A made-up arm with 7 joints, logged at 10 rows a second.
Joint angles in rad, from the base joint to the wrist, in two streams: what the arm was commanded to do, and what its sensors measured. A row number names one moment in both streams.
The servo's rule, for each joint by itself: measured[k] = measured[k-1] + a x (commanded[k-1-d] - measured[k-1]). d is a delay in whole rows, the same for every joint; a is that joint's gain. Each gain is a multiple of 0.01, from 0.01 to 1. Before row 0 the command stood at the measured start. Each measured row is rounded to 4 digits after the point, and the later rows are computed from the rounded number. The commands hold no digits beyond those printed.
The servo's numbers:
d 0
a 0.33 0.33 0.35 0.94 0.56 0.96 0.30
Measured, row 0:
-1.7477, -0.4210, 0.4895, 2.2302, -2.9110, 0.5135, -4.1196
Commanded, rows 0 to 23:
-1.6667, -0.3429, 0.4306, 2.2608, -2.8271, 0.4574, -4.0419
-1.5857, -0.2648, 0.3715, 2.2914, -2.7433, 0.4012, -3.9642
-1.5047, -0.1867, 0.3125, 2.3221, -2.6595, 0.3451, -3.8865
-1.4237, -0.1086, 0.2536, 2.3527, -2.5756, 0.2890, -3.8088
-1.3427, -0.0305, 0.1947, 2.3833, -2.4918, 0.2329, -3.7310
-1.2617, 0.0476, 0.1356, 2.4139, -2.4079, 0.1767, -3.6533
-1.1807, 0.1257, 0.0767, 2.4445, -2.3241, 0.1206, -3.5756
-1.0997, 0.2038, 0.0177, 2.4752, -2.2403, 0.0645, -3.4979
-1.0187, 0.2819, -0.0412, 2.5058, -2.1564, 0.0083, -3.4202
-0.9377, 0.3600, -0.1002, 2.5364, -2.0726, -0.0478, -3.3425
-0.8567, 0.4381, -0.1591, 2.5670, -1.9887, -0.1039, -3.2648
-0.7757, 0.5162, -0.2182, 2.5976, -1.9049, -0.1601, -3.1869
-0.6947, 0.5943, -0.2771, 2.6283, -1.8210, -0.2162, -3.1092
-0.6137, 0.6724, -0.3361, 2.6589, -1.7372, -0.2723, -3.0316
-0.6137, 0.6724, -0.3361, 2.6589, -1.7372, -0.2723, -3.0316
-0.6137, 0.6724, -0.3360, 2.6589, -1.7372, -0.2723, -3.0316
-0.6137, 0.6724, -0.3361, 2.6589, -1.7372, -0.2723, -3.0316
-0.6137, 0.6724, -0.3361, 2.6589, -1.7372, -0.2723, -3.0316
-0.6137, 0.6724, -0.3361, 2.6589, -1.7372, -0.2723, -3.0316
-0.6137, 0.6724, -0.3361, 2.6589, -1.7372, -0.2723, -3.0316
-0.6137, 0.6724, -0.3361, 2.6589, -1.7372, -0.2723, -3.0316
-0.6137, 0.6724, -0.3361, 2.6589, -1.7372, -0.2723, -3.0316
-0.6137, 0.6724, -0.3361, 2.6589, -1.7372, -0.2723, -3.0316
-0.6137, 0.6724, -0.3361, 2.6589, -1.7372, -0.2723, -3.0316
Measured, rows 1 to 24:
-1.7210, -0.3952, 0.4689, 2.2590, -2.8640, 0.4596, -4.0963
-1.6764, -0.3522, 0.4348, 2.2895, -2.7964, 0.4035, -4.0567
-1.6197, -0.2976, 0.3920, 2.3201, -2.7197, 0.3474, -4.0056
-1.5550, -0.2352, 0.3436, 2.3507, -2.6390, 0.2913, -3.9466
-1.4849, -0.1676, 0.2915, 2.3813, -2.5566, 0.2352, -3.8819
-1.4112, -0.0966, 0.2369, 2.4119, -2.4733, 0.1790, -3.8133
-1.3351, -0.0232, 0.1808, 2.4425, -2.3897, 0.1229, -3.7420
-1.2574, 0.0517, 0.1237, 2.4732, -2.3060, 0.0668, -3.6688
-1.1786, 0.1277, 0.0660, 2.5038, -2.2222, 0.0106, -3.5942
-1.0991, 0.2044, 0.0078, 2.5344, -2.1384, -0.0455, -3.5187
-1.0191, 0.2815, -0.0506, 2.5650, -2.0546, -0.1016, -3.4425
-0.9388, 0.3590, -0.1093, 2.5956, -1.9708, -0.1578, -3.3658
-0.8582, 0.4366, -0.1680, 2.6263, -1.8869, -0.2139, -3.2888
-0.7775, 0.5144, -0.2268, 2.6569, -1.8031, -0.2700, -3.2116
-0.7234, 0.5665, -0.2651, 2.6588, -1.7662, -0.2722, -3.1576
-0.6872, 0.6014, -0.2899, 2.6589, -1.7500, -0.2723, -3.1198
-0.6629, 0.6248, -0.3061, 2.6589, -1.7428, -0.2723, -3.0933
-0.6467, 0.6405, -0.3166, 2.6589, -1.7397, -0.2723, -3.0748
-0.6358, 0.6510, -0.3234, 2.6589, -1.7383, -0.2723, -3.0618
-0.6285, 0.6581, -0.3278, 2.6589, -1.7377, -0.2723, -3.0527
-0.6236, 0.6628, -0.3307, 2.6589, -1.7374, -0.2723, -3.0464
-0.6203, 0.6660, -0.3326, 2.6589, -1.7373, -0.2723, -3.0420
-0.6181, 0.6681, -0.3338, 2.6589, -1.7372, -0.2723, -3.0389
-0.6166, 0.6695, -0.3346, 2.6589, -1.7372, -0.2723, -3.0367

